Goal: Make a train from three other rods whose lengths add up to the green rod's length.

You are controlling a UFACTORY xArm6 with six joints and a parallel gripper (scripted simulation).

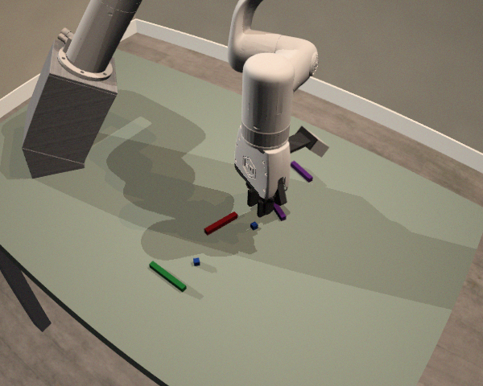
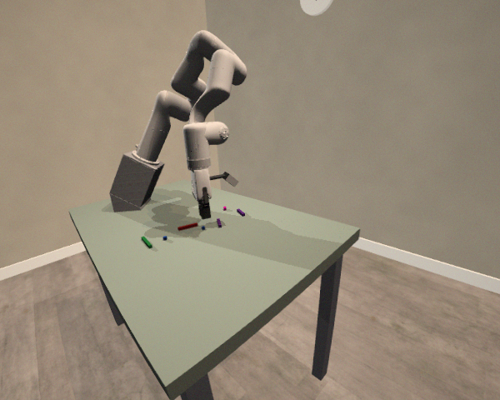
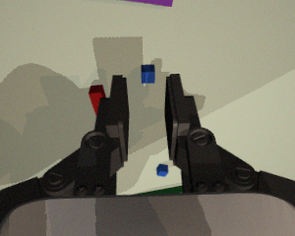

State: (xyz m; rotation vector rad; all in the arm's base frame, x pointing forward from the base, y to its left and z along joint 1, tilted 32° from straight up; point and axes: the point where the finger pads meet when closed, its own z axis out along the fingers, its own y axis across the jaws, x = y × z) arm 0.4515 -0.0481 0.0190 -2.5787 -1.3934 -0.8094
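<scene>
The purple rod is 60 mm below my hand, 50 mm to the left of it and 10 mm ahead of it. The rest, counted from my hand: red rod (60 mm below, 60 mm behind, 40 mm to the right); then green rod (190 mm to the right, 80 mm behind, 60 mm below); then magenta rod (170 mm to the left, 70 mm behind, 60 mm below).
</scene>
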